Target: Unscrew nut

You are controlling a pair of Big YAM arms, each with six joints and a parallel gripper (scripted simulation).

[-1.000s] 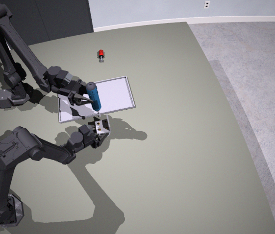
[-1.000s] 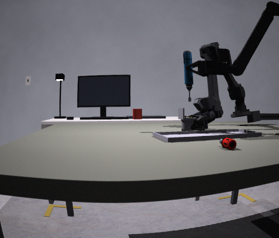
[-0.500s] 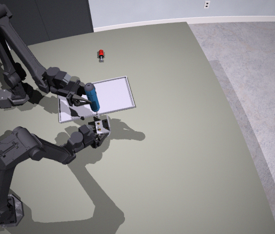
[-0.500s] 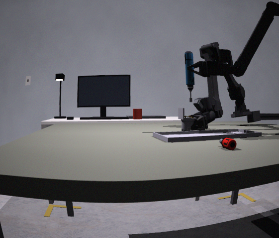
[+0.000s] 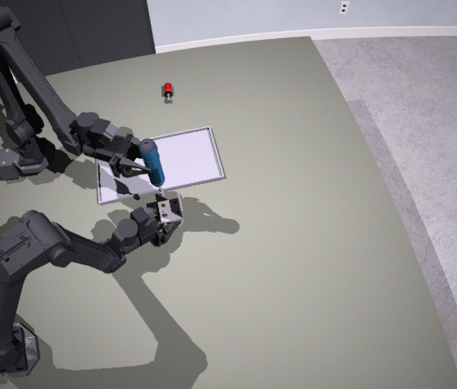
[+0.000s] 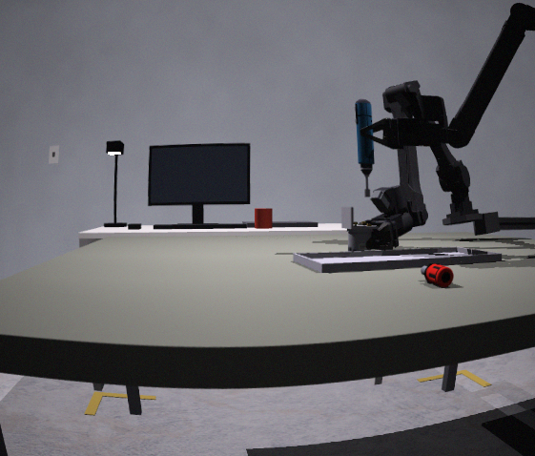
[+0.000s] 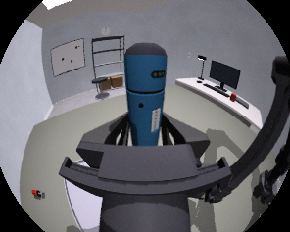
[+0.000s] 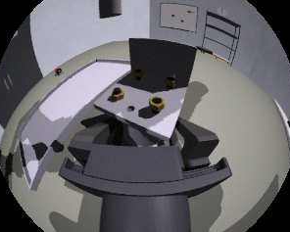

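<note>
Now: right hand 5 cm below the bracket. The rest, counted from my right hand: socket tip (2 cm behind, 2 cm to the left, 13 cm above); short red-handled tool (1 cm ahead, 54 cm to the left, 1 cm below); shallow white tray (5 cm behind, 21 cm to the left, 2 cm below).
</note>
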